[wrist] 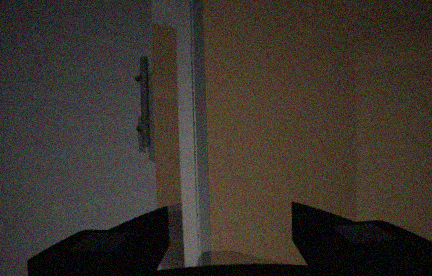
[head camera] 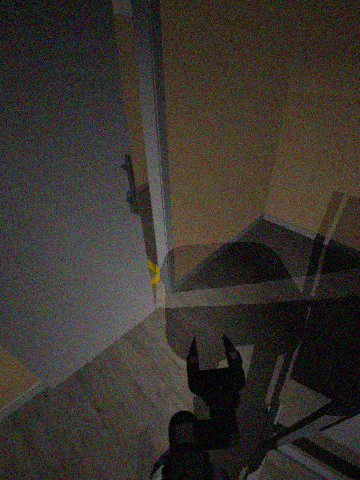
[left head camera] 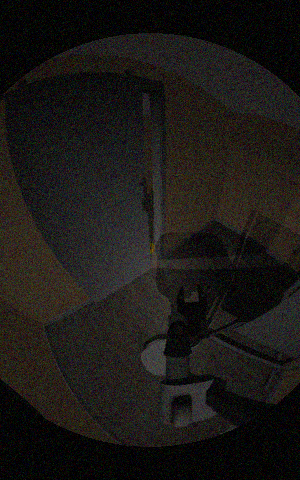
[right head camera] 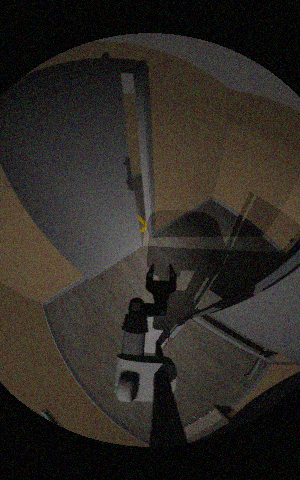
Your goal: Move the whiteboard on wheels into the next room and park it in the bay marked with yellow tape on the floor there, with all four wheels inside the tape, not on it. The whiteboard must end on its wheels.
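Frame: origin at the robot's base, x ahead, y left, z up, level; centimetres.
Seen in the pictures: gripper, fingertip midpoint: (wrist: 230,223) (head camera: 209,337) (left head camera: 189,285) (right head camera: 161,263); robot's base, link origin: (left head camera: 161,355) (right head camera: 148,333).
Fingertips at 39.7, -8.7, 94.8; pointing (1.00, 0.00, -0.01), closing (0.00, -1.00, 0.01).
Note:
Offsets run from my fingertips to a thing's top centre, as dx, dy, dz. "pt": to the spot under its first point.
The whiteboard's pale panel @[pt -33.3, -44.0, +11.0] (left head camera: 286,322) (right head camera: 270,312) shows in part at the right of the two side head views, with a dark edge and floor-level bars beneath it. Its wheels are too dark to make out. A bit of yellow tape @[pt +118.8, +26.4, -97.2] (head camera: 156,274) (left head camera: 152,247) (right head camera: 144,227) shows on the floor through a narrow opening beside the grey door (head camera: 75,225) (left head camera: 85,175) (right head camera: 65,150) (wrist: 70,125). My gripper (head camera: 210,344) (left head camera: 189,292) (right head camera: 161,270) (wrist: 230,223) is open and empty, in front of the wall right of the opening, left of the whiteboard. Most of the bay is hidden.
A dark vertical handle @[pt +68.9, +26.6, +19.2] (head camera: 131,182) (right head camera: 129,175) (wrist: 144,102) is on the door near its free edge. The pale door frame (head camera: 154,150) (wrist: 188,150) stands right of the opening. An orange wall (head camera: 220,125) (wrist: 280,125) continues rightward to a corner. Large dark shadows lie across floor and wall.

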